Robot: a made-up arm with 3 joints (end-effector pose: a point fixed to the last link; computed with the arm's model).
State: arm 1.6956 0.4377 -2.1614
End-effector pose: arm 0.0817 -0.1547 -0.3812 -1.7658 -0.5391 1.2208
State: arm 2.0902 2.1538 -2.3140
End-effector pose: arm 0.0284 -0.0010 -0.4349 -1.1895 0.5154 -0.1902
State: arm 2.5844 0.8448 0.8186
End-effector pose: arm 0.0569 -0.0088 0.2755 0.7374 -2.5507 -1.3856
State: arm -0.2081 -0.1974 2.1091
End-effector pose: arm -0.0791 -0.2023 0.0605 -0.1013 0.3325 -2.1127
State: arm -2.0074 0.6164 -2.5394
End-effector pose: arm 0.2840 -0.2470 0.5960 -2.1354 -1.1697 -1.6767
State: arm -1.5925 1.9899 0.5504
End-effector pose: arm -0.0489 -0.1793 0.2158 -1.6006 0.5138 1.1305
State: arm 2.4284 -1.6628 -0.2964
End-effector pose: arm -0.0189 0.1310 -0.2700 0.4702 -1.9248 2.0901
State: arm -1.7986 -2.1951 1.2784
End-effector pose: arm 0.1071 0.1450 0.1060 -0.6515 -1.7351 2.0493
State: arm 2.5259 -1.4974 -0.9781
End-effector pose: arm 0.2370 0.1717 -0.3024 0.4291 2.0975 -1.9909
